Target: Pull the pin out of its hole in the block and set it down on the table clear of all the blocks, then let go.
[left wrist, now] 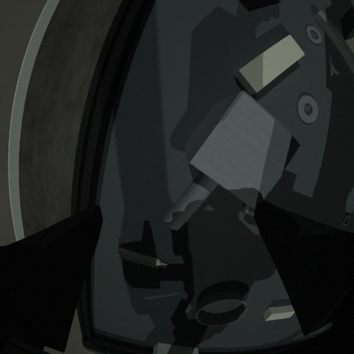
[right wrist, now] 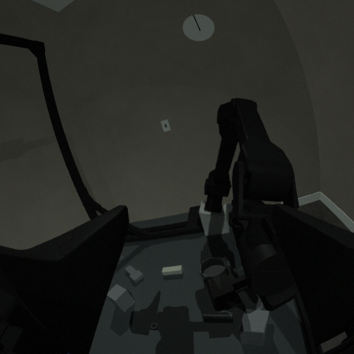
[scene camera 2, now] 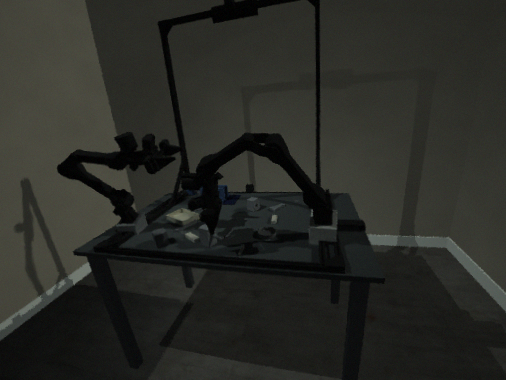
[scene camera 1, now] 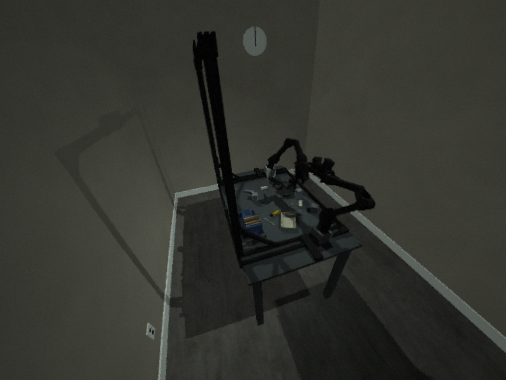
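Seen in the pictures: left gripper, between the fingertips: (scene camera 2: 213, 229) (scene camera 1: 298, 186); right gripper, between the fingertips: (scene camera 2: 179, 153) (scene camera 1: 304, 162); left arm's base, origin of its link: (scene camera 2: 323, 218) (scene camera 1: 269, 167); right arm's base, origin of its link: (scene camera 2: 130, 218) (scene camera 1: 322, 229).
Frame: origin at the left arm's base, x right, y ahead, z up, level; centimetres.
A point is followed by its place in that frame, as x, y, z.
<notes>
A grey block (left wrist: 242, 145) (right wrist: 256, 327) stands on the table with a thick grey pin (left wrist: 192, 200) sticking out of its side, tilted toward the bottom left in the left wrist view. My left gripper (left wrist: 179, 212) (scene camera 2: 211, 240) is open and points down close to the block. The pin lies between its spread fingertips in the left wrist view, with no finger seen touching it; their exact height gap cannot be told. In scene camera 2 the left gripper partly hides the block. My right gripper (scene camera 2: 175, 154) {-9.7, 53.1, 28.5} is open and empty, high above the table.
A pale block (left wrist: 270, 65) lies beside the pin's block. A pen-like stick (left wrist: 140, 256), a round dish (left wrist: 221, 307) (right wrist: 214, 267), a washer (left wrist: 307, 109) and a loose rod (right wrist: 217, 317) lie near. Another grey block (scene camera 2: 253, 204) {21.5, 36.0, -4.9} (right wrist: 121, 297), a cream tray (scene camera 1: 288, 226) {8.6, 75.0, -9.0} and a blue rack (scene camera 1: 253, 230) {35.1, 82.0, 1.9} stand farther off.
</notes>
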